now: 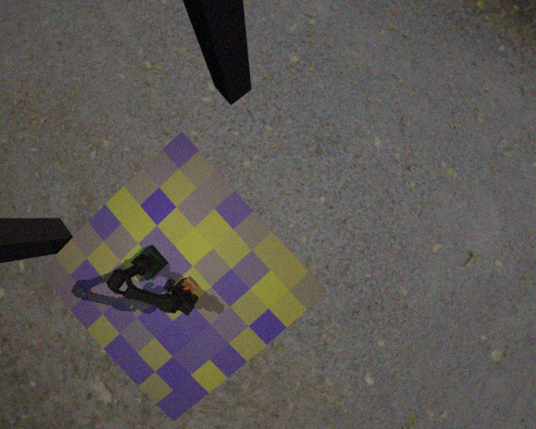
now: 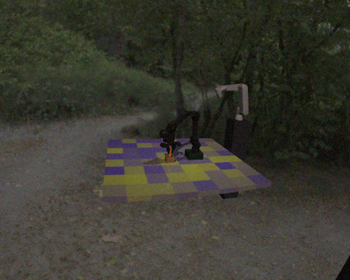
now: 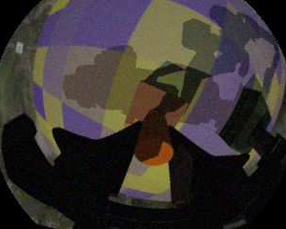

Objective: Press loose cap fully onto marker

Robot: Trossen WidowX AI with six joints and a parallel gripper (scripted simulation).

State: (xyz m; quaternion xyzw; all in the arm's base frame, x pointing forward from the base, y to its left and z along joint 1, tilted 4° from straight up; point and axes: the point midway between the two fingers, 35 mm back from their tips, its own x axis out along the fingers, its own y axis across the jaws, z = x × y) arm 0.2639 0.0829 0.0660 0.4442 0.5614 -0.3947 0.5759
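Right now my gripper tip is 1 cm below the pale marker. Round my gripper tip: orange cap (2 cm above); then holder block (5 cm below).
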